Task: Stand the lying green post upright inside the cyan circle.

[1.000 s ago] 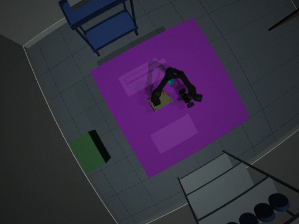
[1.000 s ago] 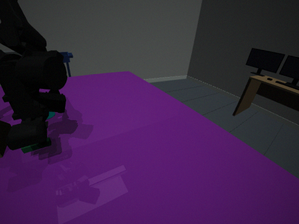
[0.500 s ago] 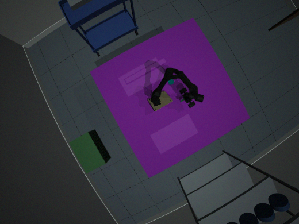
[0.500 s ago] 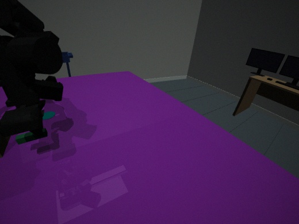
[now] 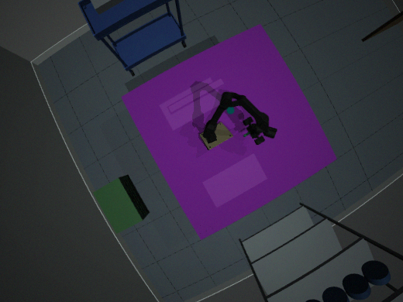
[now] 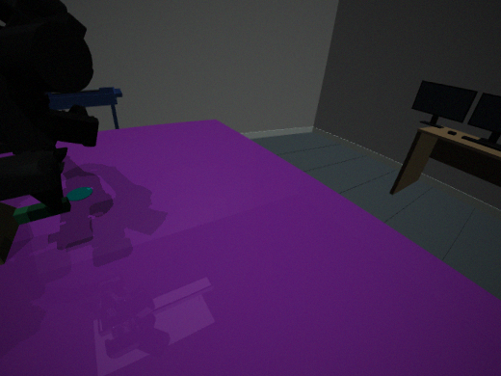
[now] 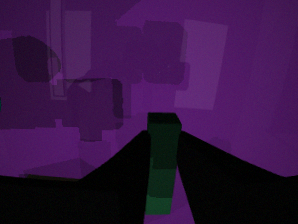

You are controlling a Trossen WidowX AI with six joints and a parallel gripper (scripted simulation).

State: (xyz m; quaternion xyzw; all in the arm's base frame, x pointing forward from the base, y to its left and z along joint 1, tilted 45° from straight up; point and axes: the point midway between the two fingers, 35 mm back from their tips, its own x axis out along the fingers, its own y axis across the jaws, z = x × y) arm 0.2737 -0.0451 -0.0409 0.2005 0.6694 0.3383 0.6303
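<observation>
Right now my gripper tip is 21 cm to the right of the cyan circle, 10 cm above it and 4 cm past it. The rest, counted from my gripper tip: green post 2 cm behind.
</observation>
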